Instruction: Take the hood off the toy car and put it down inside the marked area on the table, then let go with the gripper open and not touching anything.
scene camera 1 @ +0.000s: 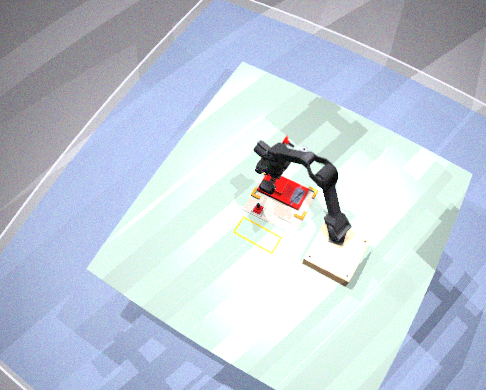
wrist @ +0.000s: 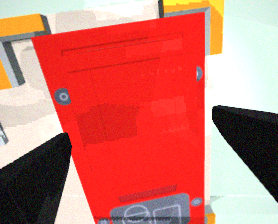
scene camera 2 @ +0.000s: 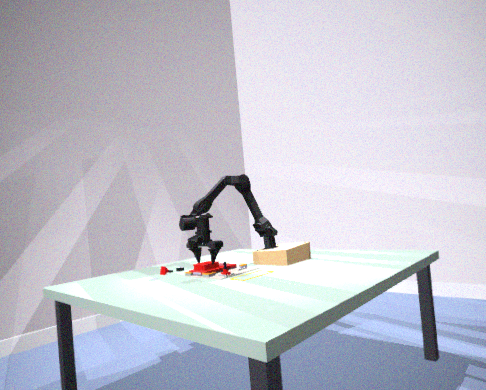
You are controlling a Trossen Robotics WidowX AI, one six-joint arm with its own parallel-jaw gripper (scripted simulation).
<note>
The gripper is open, with nothing in its grasp. Further things: a red hood and a toy car.
</note>
